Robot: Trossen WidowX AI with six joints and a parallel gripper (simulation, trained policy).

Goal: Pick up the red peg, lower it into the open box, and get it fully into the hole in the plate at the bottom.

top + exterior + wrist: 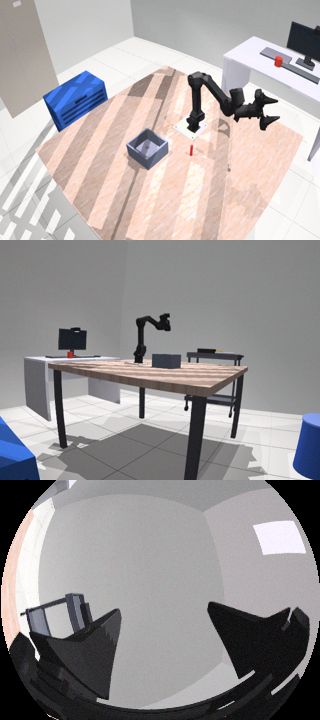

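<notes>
The red peg lies 400 mm below my gripper tip, 350 mm to the right of it and 150 mm ahead of it. From my gripper tip the other things lie so: grey box 540 mm to the right, 420 mm below, 290 mm ahead.
</notes>
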